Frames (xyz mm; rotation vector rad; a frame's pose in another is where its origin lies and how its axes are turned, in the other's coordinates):
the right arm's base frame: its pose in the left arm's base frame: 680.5 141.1 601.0 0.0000 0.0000 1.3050
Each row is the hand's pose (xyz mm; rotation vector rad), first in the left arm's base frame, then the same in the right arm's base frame.
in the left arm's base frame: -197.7 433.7 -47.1 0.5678 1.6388 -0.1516
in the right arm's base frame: 51.6 924.2 -648.1 1.5554 1.0297 -1.0877
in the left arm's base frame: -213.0 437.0 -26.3 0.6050 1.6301 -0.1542
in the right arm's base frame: 50.8 939.8 -627.3 1.5818 0.9982 -1.0883
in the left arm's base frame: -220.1 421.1 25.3 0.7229 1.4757 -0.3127
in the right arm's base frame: 33.6 942.5 -575.7 1.6145 0.8055 -1.2797
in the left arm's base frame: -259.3 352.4 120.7 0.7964 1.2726 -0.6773
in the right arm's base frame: -43.0 962.3 -480.3 1.6161 0.6067 -1.6842
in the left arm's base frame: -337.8 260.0 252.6 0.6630 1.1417 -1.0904
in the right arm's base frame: -152.8 1013.8 -348.4 1.4816 0.6128 -2.1477
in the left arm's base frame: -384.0 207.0 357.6 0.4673 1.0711 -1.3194
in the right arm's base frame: -216.0 1044.4 -243.4 1.2814 0.7116 -2.4217
